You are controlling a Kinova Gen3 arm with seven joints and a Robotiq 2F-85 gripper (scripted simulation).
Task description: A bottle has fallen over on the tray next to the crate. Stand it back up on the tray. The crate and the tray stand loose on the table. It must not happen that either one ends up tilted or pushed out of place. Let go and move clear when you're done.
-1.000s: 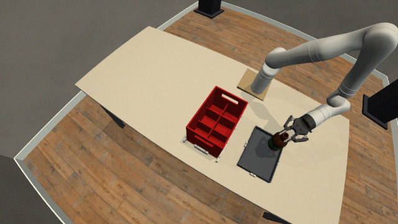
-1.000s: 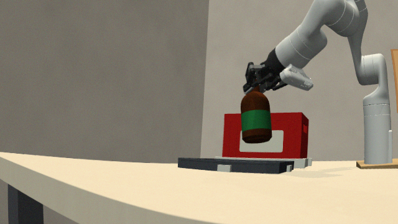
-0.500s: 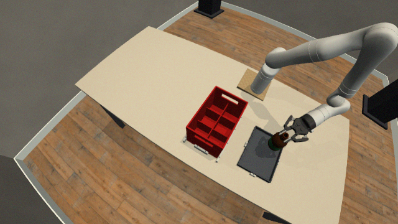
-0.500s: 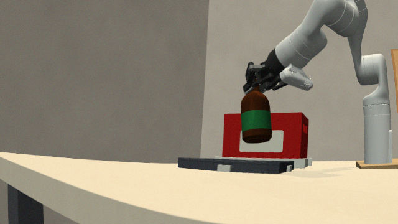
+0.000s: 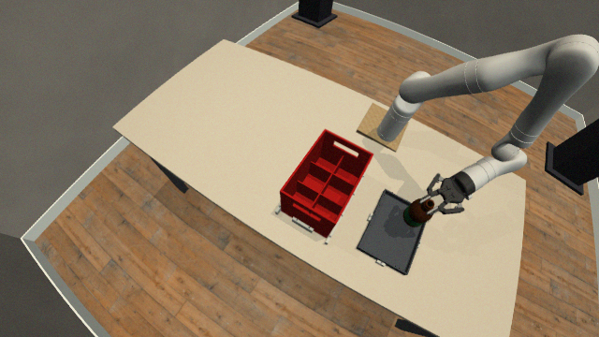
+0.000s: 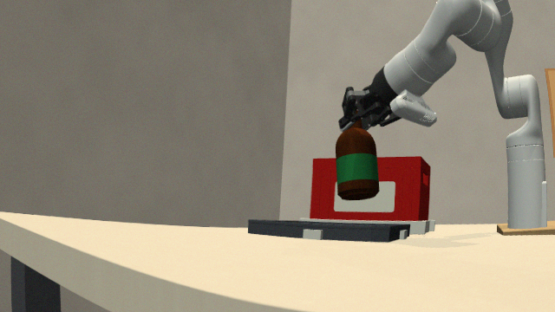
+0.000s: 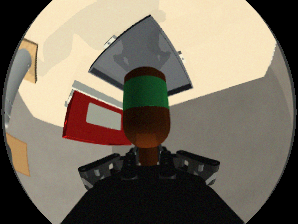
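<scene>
My hand is 50 mm above the brown bottle and 10 mm past it. From my hand the other things lie so: dark grey tray 190 mm below, 30 mm ahead, 10 mm to the right; red crate 300 mm to the right, 120 mm below, 70 mm ahead.
</scene>
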